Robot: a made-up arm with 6 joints.
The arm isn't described. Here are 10 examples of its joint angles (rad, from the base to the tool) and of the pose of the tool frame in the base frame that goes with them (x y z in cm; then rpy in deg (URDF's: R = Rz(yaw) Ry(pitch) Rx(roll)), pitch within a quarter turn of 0, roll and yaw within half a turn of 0).
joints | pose
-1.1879 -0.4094 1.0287 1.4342 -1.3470 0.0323 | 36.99 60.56 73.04 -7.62 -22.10 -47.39
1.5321 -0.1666 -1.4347 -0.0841 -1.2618 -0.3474 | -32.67 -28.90 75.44 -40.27 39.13 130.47
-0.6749 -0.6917 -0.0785 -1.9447 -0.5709 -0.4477 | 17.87 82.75 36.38 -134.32 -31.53 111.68
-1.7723 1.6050 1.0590 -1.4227 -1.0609 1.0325 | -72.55 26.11 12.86 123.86 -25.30 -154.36
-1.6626 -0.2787 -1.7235 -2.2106 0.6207 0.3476 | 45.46 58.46 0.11 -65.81 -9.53 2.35
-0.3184 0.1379 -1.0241 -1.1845 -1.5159 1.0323 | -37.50 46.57 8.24 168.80 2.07 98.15
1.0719 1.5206 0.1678 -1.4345 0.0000 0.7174 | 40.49 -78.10 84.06 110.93 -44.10 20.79
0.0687 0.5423 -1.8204 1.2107 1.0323 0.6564 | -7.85 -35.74 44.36 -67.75 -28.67 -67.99
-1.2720 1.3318 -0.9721 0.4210 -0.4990 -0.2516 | -1.40 8.30 5.18 -93.46 -29.80 16.81
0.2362 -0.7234 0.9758 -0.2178 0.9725 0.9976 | -2.33 55.14 104.45 33.71 -1.87 -9.82
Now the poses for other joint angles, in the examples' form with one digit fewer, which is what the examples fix.
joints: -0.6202 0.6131 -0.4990 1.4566 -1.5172 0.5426
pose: -17.9 19.9 0.8 -145.5 16.1 -22.5
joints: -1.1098 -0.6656 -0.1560 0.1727 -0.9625 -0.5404
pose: 51.2 40.8 61.9 2.5 -46.6 -87.6
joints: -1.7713 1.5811 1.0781 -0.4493 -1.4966 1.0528
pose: -57.1 44.4 26.4 134.7 -53.3 154.7
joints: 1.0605 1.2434 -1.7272 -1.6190 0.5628 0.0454
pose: 6.2 -72.2 50.4 -9.9 -14.8 -176.4
